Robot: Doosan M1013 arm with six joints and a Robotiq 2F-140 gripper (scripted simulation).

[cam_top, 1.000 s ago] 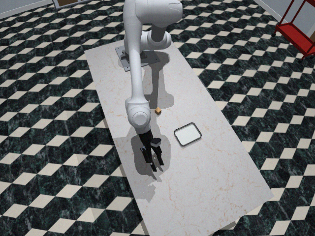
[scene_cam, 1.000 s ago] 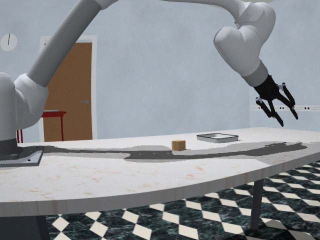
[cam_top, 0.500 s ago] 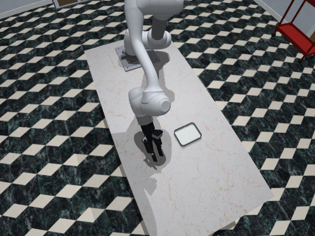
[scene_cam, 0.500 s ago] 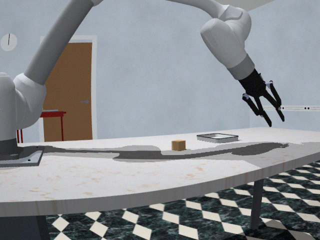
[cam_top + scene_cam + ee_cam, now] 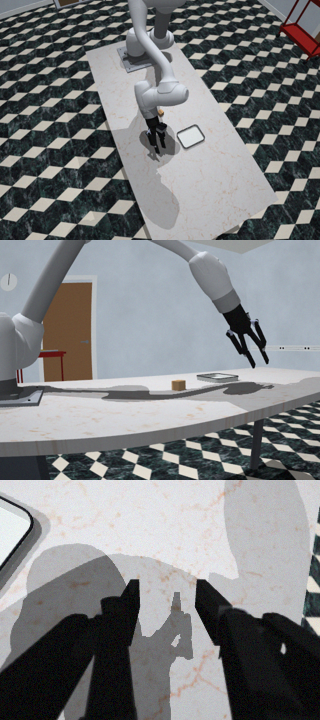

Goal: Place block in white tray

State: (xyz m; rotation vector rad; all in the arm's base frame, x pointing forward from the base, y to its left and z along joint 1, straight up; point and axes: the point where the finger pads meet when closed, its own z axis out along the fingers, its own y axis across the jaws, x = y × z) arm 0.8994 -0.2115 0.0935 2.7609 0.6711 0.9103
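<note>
Now: hand 260 mm past the tan block, 140 mm to the right of it and 90 mm above it. Also, from my hand: white tray (240 mm to the left, 90 mm below, 10 mm behind).
</note>
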